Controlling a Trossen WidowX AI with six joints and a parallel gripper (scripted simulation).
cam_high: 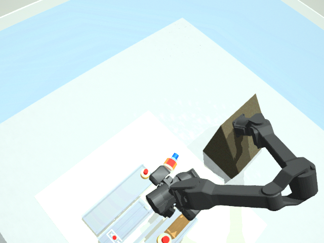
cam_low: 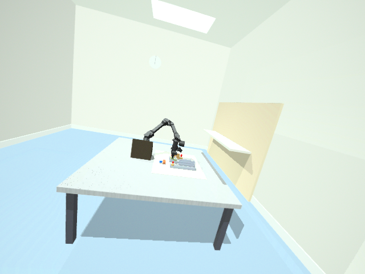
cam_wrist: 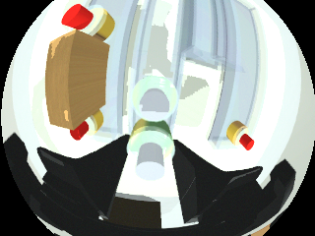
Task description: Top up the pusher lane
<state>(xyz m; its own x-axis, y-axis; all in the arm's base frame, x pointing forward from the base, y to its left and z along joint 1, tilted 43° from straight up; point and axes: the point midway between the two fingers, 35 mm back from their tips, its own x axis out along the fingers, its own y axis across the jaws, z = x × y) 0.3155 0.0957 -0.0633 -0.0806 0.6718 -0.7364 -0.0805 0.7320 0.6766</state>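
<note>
My gripper tip is now 50 mm short of the tan block, 80 mm to the right of it and 10 mm above it.
</note>
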